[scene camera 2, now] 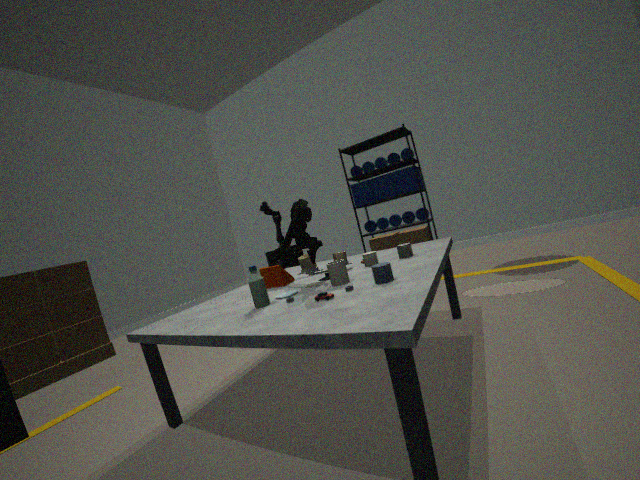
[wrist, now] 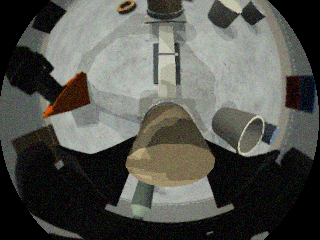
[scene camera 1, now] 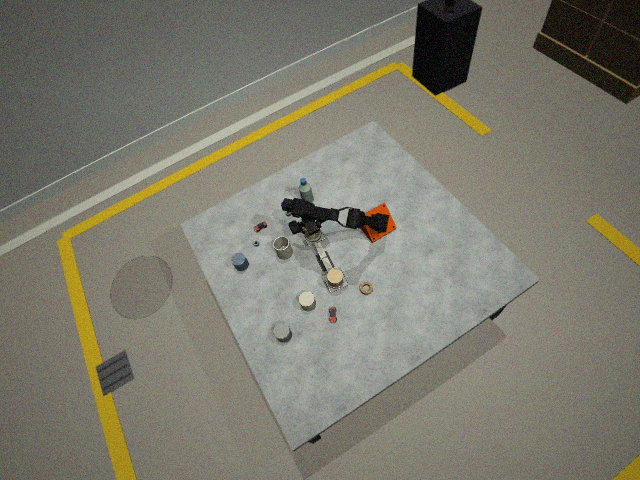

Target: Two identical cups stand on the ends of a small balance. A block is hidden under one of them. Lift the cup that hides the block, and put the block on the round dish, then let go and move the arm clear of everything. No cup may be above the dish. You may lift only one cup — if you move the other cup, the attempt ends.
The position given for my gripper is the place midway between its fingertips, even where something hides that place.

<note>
I see my gripper (wrist: 168, 139), a tan cup (wrist: 169, 151) and a small balance (wrist: 166, 84).
</note>
